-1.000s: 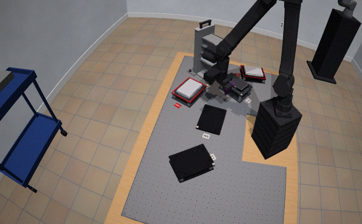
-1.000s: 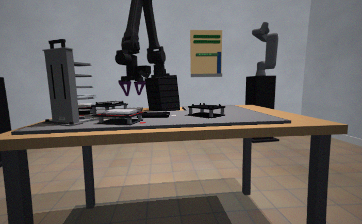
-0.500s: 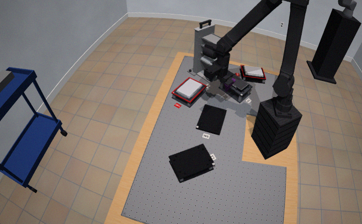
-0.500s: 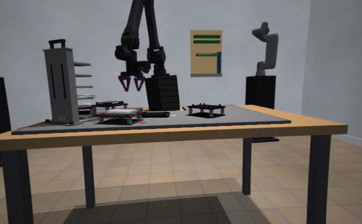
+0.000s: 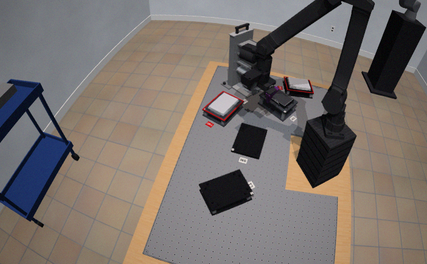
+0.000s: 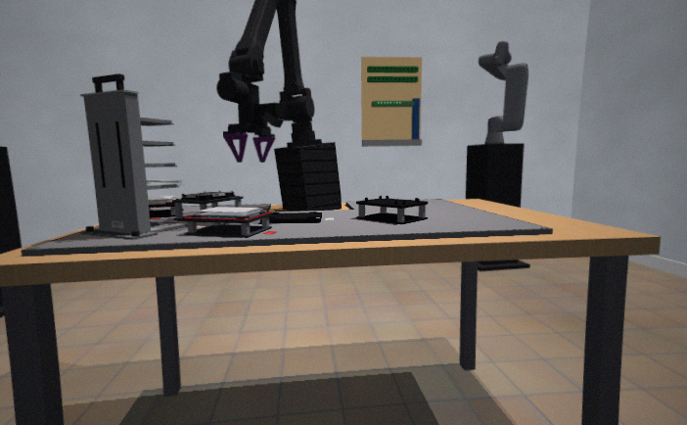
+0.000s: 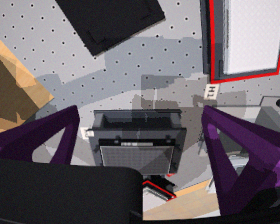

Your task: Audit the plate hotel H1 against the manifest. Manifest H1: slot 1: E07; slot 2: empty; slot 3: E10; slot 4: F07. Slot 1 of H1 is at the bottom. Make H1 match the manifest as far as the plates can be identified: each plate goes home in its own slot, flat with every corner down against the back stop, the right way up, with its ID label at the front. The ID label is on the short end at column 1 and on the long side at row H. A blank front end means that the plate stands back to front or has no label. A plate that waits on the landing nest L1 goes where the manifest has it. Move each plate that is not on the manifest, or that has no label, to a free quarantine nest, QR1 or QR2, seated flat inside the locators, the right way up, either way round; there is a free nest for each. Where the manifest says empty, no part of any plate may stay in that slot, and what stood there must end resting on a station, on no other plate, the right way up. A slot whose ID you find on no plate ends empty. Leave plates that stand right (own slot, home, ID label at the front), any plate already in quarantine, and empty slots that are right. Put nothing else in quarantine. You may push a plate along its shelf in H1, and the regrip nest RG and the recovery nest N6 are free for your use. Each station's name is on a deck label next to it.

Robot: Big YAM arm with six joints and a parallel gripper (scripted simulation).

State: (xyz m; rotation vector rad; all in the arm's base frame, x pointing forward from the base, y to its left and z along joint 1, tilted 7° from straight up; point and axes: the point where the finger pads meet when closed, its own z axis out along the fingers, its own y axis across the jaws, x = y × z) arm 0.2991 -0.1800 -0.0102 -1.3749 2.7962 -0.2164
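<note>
The dark plate is 11 cm behind my hand, 13 cm to the right of it and 11 cm below it. Round my hand: H1 deck label (6 cm ahead, 14 cm to the right, 17 cm below); regrip nest (11 cm behind, 13 cm to the right, 12 cm below); red-rimmed quarantine nest (15 cm ahead, 5 cm to the right, 14 cm below).
</note>
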